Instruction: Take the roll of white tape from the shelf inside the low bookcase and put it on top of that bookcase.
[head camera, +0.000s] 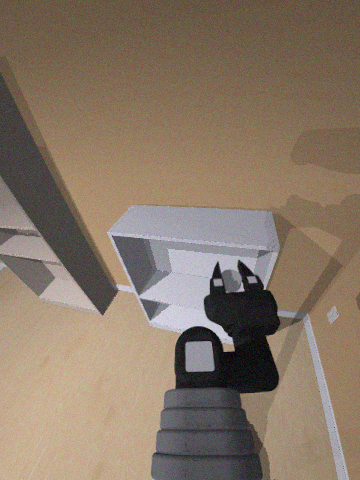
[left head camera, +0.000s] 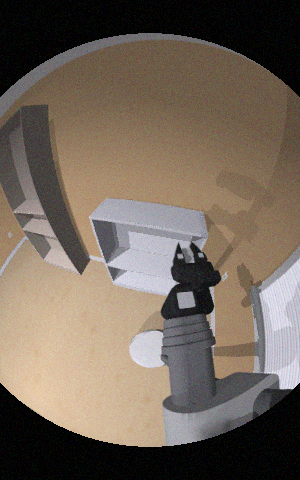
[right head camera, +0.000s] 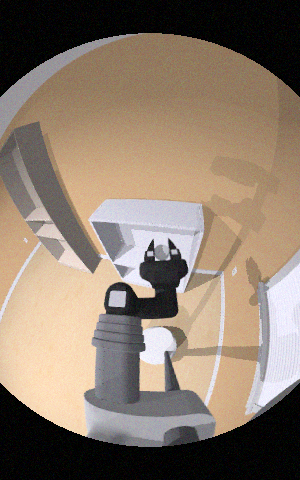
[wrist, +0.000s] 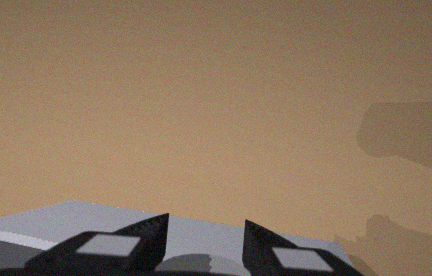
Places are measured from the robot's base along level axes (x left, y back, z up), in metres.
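Pixels of known places: gripper, fingertip midpoint: (head camera: 227, 263) (left head camera: 183, 243) (right head camera: 160, 240) (wrist: 205, 236); robot's base, origin of the base link: (left head camera: 149, 347) (right head camera: 155, 344).
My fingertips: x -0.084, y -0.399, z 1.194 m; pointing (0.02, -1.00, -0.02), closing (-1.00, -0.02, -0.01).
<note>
For each thing: its top centre in the pictures, then the offset to it from my fingertips. "spot": a spot on its surface instead.
- low white bookcase, surface spot: (head camera: 195, 225) (right head camera: 147, 212) (left head camera: 153, 215) spot: dx +0.066, dy -0.406, dz -0.162 m
- white tape, middle of its top: (head camera: 231, 277) (right head camera: 161, 249) (left head camera: 186, 252) dx -0.001, dy +0.038, dz -0.005 m
- tall dark bookcase, surface spot: (head camera: 55, 200) spot: dx +0.966, dy -0.724, dz -0.092 m
- white slatted panel, surface spot: (right head camera: 282, 330) spot: dx -0.621, dy +0.454, dz -0.251 m
The low white bookcase (head camera: 195, 225) (left head camera: 150, 215) (right head camera: 150, 212) stands against the wall with its open front towards me. In the wrist view its top board (wrist: 70, 217) shows beyond and below the fingertips. My gripper (head camera: 229, 263) (left head camera: 186, 245) (right head camera: 161, 242) (wrist: 205, 236) is shut on the roll of white tape (head camera: 231, 281) (left head camera: 188, 254) (right head camera: 161, 251) (wrist: 197, 263), one finger on each side of it. It is in the air in front of the bookcase, near its right end. Much of the roll's lower part is hidden by the gripper.
A tall dark bookcase (head camera: 55, 200) (left head camera: 50, 190) (right head camera: 55, 195) stands to the left. A round white object (left head camera: 146, 348) (right head camera: 159, 345) is low beside the arm. A white slatted panel (left head camera: 282, 325) (right head camera: 282, 330) is at the far right. Shadows of the robot fall on the walls.
</note>
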